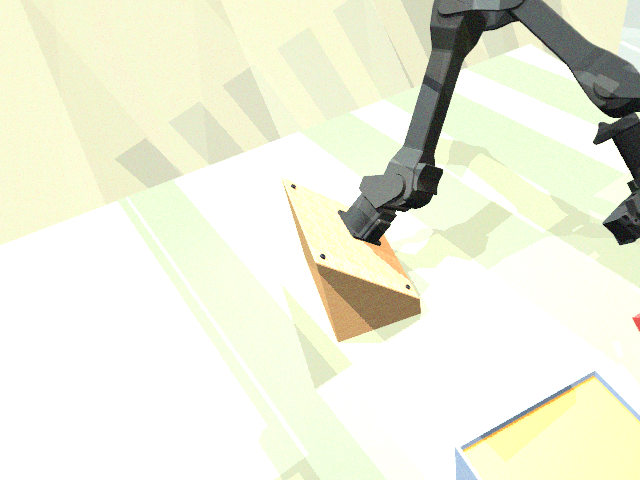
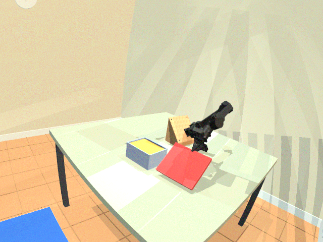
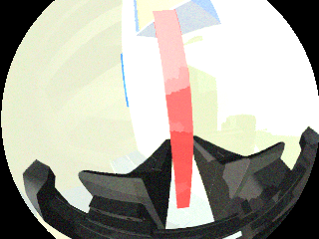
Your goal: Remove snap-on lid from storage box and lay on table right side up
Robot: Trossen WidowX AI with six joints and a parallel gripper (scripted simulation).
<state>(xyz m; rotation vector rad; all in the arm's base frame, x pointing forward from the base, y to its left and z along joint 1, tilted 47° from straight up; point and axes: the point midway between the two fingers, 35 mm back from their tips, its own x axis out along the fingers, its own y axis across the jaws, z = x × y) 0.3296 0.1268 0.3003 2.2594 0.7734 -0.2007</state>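
Right now my gripper tip is 70 mm short of the red lid, 10 mm to the right of it and 50 mm above it. From my gripper tip the other things lie so: storage box 90 mm ahead, 260 mm to the right, 100 mm below.
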